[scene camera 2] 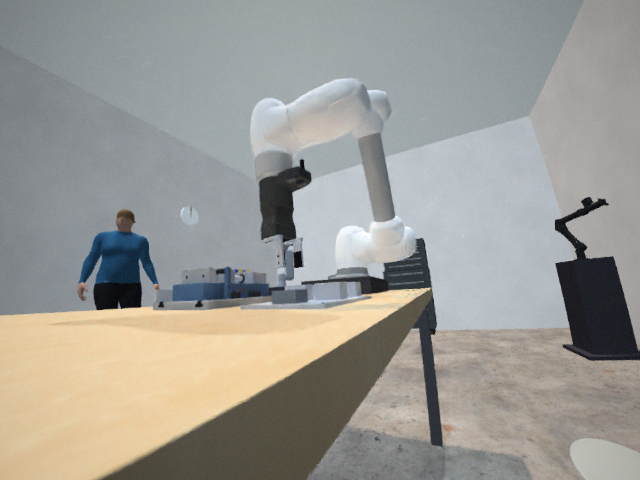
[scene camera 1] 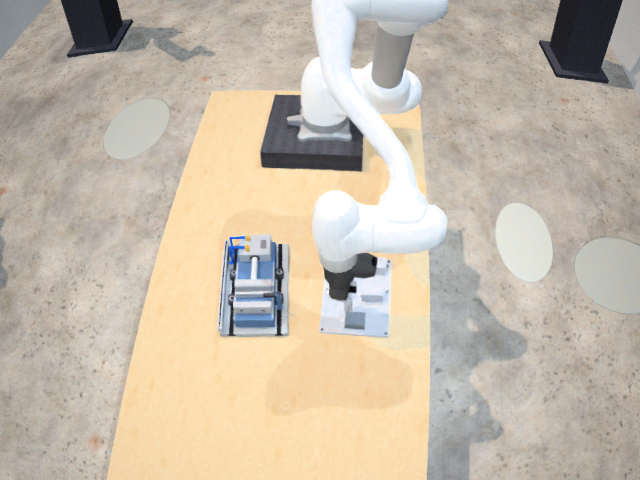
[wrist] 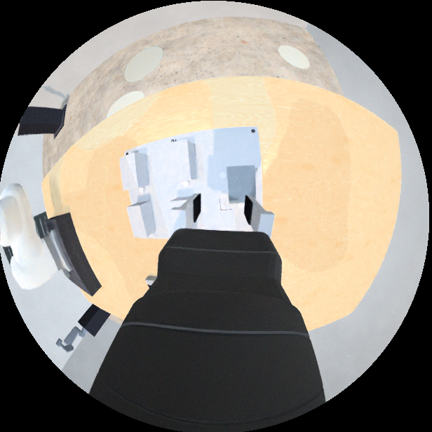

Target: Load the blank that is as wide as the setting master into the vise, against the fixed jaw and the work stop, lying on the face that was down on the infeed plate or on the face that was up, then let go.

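Frame: origin at the arm's base, x back, y left, z down, level; centimetres.
Seen in the pictures: gripper, fingertip midpoint: [scene camera 2: 290, 267] [scene camera 1: 350, 301]; arm's base, link origin: [scene camera 2: 352, 280] [scene camera 1: 325, 124].
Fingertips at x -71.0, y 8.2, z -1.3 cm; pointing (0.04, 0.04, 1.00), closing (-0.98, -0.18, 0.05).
Observation:
Offsets run from my fingertips to a thing's top centre. "spot": to the spot under its first point. Level surfaces: height alone.
My gripper [scene camera 1: 349, 299] [scene camera 2: 289, 269] [wrist: 222, 202] is open and empty, pointing down low over the infeed plate {dx +6.4, dy +1.9, dz +7.1 cm} [scene camera 1: 379, 322] [wrist: 162, 160], beside the darker grey block {dx -2.7, dy +1.4, dz +4.7 cm} [scene camera 1: 355, 320] [scene camera 2: 289, 295] [wrist: 241, 182], which looks like the setting master. Light grey blanks stand on the plate: one {dx +6.1, dy +6.3, dz +3.6 cm} [scene camera 1: 371, 296] [wrist: 185, 160] near the middle, one [wrist: 136, 171] and another [wrist: 140, 220] toward the robot base. A further light piece by my left finger in the wrist view is mostly hidden. The vise {dx +7.7, dy -26.9, dz -2.0 cm} [scene camera 1: 254, 271] [scene camera 2: 199, 291] shows a front jaw [scene camera 1: 252, 307], a rear jaw [scene camera 1: 253, 285] on the spindle and a blue stop bracket {spot: dx +0.4, dy -19.0, dz +0.8 cm} [scene camera 1: 279, 300].
The vise stands left of the infeed plate in scene camera 1, on the same wooden table {dz +7.9 cm} [scene camera 1: 310, 439] [scene camera 2: 155, 361]. Blue lines and yellow fittings are at its rear. The black robot base block [scene camera 1: 310, 159] [wrist: 80, 255] is behind both. A person [scene camera 2: 117, 258] stands beyond the table.

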